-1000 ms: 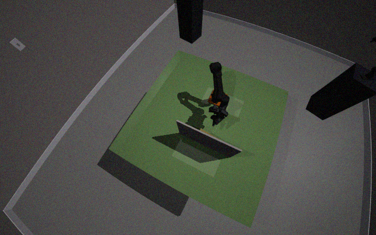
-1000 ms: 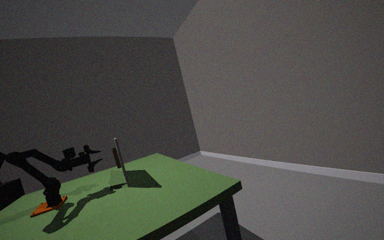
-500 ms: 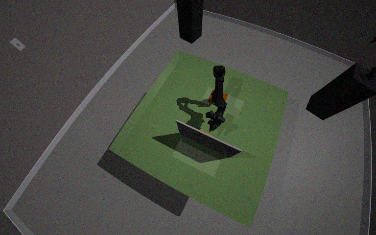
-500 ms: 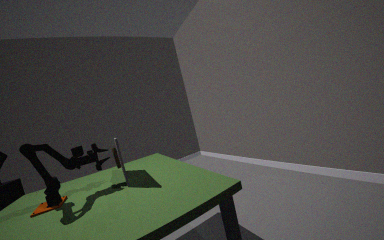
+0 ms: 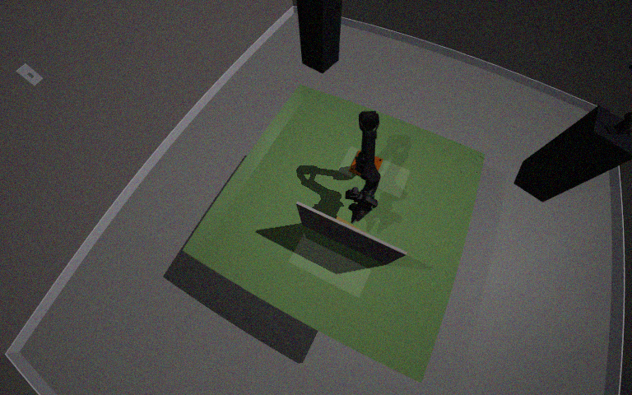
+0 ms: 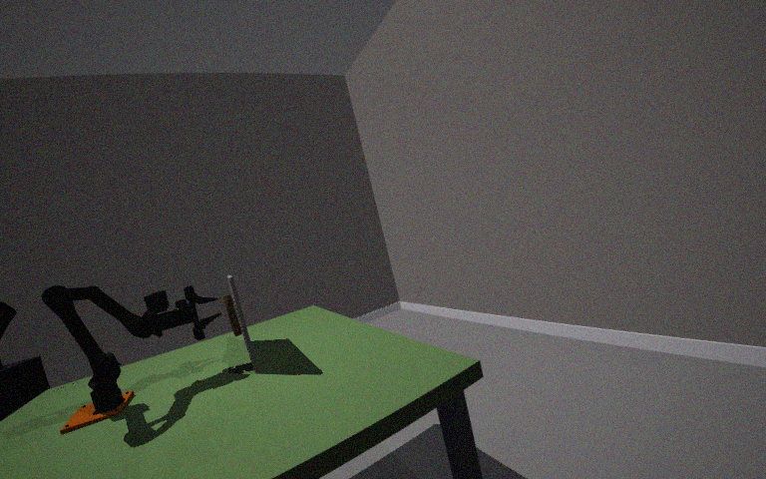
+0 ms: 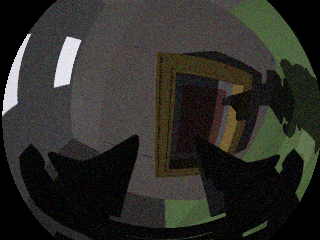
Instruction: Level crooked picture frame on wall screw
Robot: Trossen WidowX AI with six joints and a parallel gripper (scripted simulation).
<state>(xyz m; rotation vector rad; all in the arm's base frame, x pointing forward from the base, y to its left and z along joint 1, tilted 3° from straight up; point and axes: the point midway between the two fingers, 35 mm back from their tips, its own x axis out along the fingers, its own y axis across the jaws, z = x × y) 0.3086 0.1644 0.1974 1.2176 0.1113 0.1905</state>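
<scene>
Right now the picture frame is 40 mm ahead of my gripper tip, 10 mm to the right of it and 50 mm below it. Round my gripper tip: wall panel 50 mm ahead, 50 mm below.
</scene>
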